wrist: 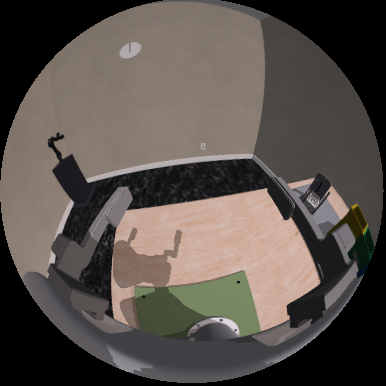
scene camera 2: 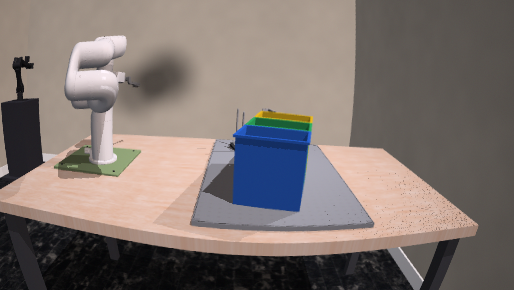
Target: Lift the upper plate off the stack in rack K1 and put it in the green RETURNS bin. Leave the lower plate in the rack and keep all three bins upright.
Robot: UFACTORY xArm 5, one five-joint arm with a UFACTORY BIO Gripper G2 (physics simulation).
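Places are measured from the arm's base along level axes (x back, y up, z left), in millimetres.
Pixels of known places: hand, tool point: (wrist: 197, 203) (scene camera 2: 121, 86); arm's base, link origin: (wrist: 212, 335) (scene camera 2: 102, 159).
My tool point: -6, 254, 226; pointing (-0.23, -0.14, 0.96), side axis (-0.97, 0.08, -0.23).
Observation:
For each thing: its top centre in the pictures, then the offset to it from my tool point, as dx, dy, dz. Level surfaces: height alone.
- green bin, top centre: (scene camera 2: 280, 123) -628, -72, -350
- blue bin, top centre: (scene camera 2: 275, 132) -597, -72, -479
- yellow bin, top centre: (scene camera 2: 285, 116) -659, -72, -222
- small light gridded item, top centre: (wrist: 312, 197) -586, -205, +40
- grey board, surface height: dy -252
- wooden table, surface height: dy -265
The green bin (scene camera 2: 282, 123) (wrist: 368, 246) stands upright between the blue bin (scene camera 2: 270, 172) (wrist: 361, 271) and the yellow bin (scene camera 2: 286, 117) (wrist: 356, 217), which are upright too. My gripper (scene camera 2: 133, 84) (wrist: 200, 202) is open and empty, high above the table near the arm's base, well to the left of the bins in the scene view. In the wrist view, a small light gridded item (wrist: 313, 200) beside a dark upright block (wrist: 320, 186) shows past the right finger. Rack K1 and its two plates cannot be told apart at this size.
The bins stand on a grey board (scene camera 2: 337, 202) on the wooden table (scene camera 2: 170, 165) (wrist: 215, 235). Thin uprights (scene camera 2: 237, 122) rise behind the blue bin. The arm stands on a green base plate (scene camera 2: 129, 157) (wrist: 225, 295). A dark pedestal (scene camera 2: 22, 135) (wrist: 71, 175) carries a small black device at the left.

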